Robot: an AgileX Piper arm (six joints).
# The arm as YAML. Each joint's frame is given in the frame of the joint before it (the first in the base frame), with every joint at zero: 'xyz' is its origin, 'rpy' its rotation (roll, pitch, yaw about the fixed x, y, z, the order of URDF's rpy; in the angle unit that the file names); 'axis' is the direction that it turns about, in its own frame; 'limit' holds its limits. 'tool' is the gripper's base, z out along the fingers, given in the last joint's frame.
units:
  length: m
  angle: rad
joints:
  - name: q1
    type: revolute
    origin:
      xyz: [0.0, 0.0, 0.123]
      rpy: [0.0, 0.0, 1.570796]
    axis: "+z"
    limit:
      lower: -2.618
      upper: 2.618
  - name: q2
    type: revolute
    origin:
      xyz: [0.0, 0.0, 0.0]
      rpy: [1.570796, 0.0, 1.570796]
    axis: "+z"
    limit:
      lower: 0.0
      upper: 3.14
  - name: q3
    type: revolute
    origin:
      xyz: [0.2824, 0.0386, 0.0]
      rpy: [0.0, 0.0, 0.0]
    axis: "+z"
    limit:
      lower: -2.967
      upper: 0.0
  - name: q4
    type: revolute
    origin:
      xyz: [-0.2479, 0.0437, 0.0]
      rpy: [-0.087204, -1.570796, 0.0]
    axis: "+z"
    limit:
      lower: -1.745
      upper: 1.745
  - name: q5
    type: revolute
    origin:
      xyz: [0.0, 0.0, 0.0]
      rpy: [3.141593, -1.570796, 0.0]
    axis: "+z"
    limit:
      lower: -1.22
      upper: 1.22
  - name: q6
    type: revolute
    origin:
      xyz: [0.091, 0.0, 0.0]
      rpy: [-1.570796, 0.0, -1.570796]
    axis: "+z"
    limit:
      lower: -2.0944
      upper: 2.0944
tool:
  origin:
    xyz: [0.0, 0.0, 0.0]
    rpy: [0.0, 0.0, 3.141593]
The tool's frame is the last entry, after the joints.
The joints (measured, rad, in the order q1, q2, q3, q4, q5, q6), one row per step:
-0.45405 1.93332 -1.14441 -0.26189 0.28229 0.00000
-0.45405 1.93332 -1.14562 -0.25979 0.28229 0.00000
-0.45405 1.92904 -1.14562 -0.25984 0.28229 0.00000
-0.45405 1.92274 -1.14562 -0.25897 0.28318 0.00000
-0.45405 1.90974 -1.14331 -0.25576 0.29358 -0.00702
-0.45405 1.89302 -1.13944 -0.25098 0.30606 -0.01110
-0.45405 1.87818 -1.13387 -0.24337 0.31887 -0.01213
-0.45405 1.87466 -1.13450 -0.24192 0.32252 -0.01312
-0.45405 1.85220 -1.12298 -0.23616 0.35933 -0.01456
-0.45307 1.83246 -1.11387 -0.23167 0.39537 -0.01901
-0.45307 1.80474 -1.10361 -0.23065 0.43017 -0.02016
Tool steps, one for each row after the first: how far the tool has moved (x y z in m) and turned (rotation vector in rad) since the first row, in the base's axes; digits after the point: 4 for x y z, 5 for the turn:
0.0003 -0.0001 0.0003 0.00091 -0.00179 -0.00135
0.0001 0.0000 0.0020 -0.00100 -0.00562 -0.00132
-0.0001 0.0001 0.0044 -0.00291 -0.01074 -0.00205
-0.0018 0.0007 0.0084 -0.00582 -0.00946 -0.00036
-0.0040 0.0017 0.0132 -0.00651 -0.00964 -0.00244
-0.0066 0.0029 0.0169 -0.00199 -0.00825 -0.00876
-0.0069 0.0030 0.0182 -0.00217 -0.00875 -0.00953
-0.0128 0.0052 0.0219 0.00730 0.01436 -0.01878
-0.0180 0.0075 0.0253 0.01462 0.03835 -0.02347
-0.0241 0.0098 0.0313 0.01780 0.05513 -0.02963

